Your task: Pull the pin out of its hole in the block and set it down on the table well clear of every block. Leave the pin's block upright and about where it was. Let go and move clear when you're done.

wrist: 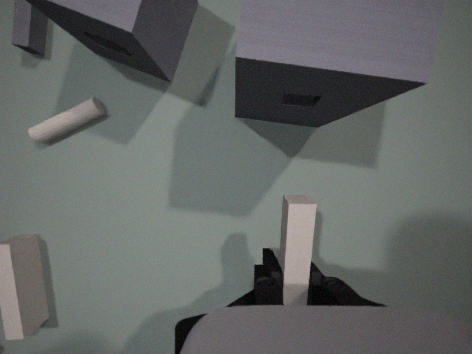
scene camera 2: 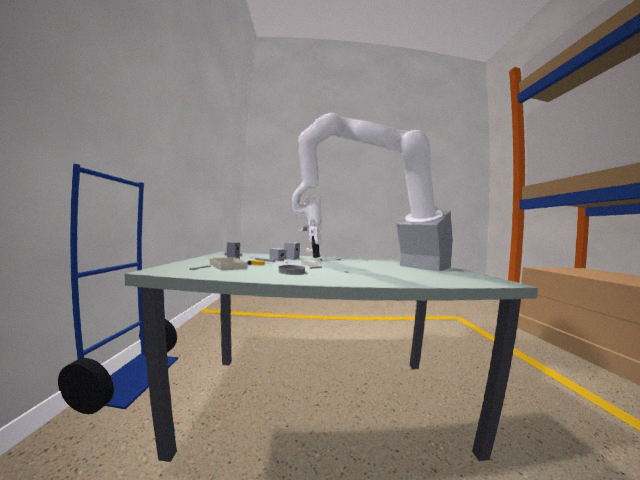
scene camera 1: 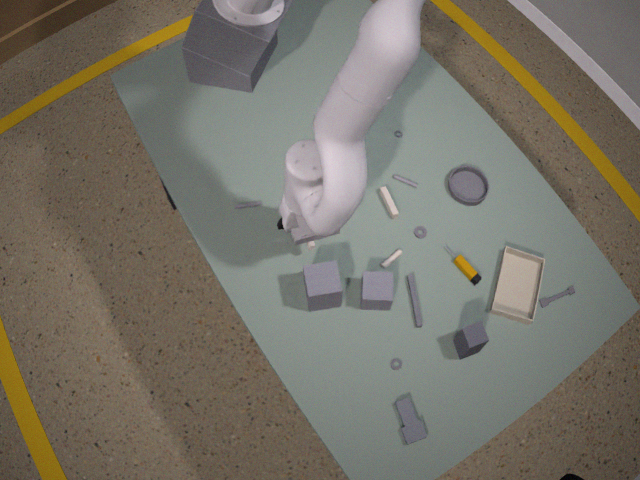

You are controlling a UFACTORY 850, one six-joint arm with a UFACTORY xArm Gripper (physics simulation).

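The pin, a pale square bar (wrist: 298, 240) (scene camera 1: 310, 244), is between the fingers of my gripper (wrist: 280, 267) (scene camera 2: 314, 250), which is shut on it. Its free end points at the pin's block (wrist: 340, 40) (scene camera 1: 323, 285) (scene camera 2: 292, 250) and is apart from it. The block stands upright, and its side facing me shows an empty square hole (wrist: 301, 100). The pin is held above the table (scene camera 1: 248, 155). In scene camera 1 the arm hides the fingers and most of the pin.
A second grey block (scene camera 1: 377, 289) (wrist: 115, 30) stands beside the pin's block, with a pale round peg (scene camera 1: 391, 257) (wrist: 67, 120) near it. A pale bar (scene camera 1: 388, 202) (wrist: 22, 285) and a thin grey rod (scene camera 1: 248, 204) lie on either side of the arm. A third block (scene camera 1: 470, 340) stands farther off.
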